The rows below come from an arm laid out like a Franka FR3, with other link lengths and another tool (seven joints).
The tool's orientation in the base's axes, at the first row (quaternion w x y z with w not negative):
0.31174, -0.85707, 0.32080, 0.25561
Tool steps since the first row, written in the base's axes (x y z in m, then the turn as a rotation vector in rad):
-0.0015, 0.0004, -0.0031, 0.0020, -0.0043, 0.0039
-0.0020, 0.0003, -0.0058, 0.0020, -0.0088, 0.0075
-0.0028, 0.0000, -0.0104, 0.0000, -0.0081, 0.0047
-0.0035, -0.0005, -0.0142, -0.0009, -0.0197, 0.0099
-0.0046, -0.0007, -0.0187, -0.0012, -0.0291, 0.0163
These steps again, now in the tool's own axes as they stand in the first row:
0.0008, 0.0020, 0.0027, 0.0005, -0.0003, -0.0061
0.0023, 0.0034, 0.0046, 0.0000, 0.0011, -0.0117
0.0048, 0.0058, 0.0077, 0.0002, 0.0031, -0.0088
0.0069, 0.0080, 0.0101, 0.0008, 0.0088, -0.0202
0.0092, 0.0106, 0.0132, 0.0002, 0.0123, -0.0310

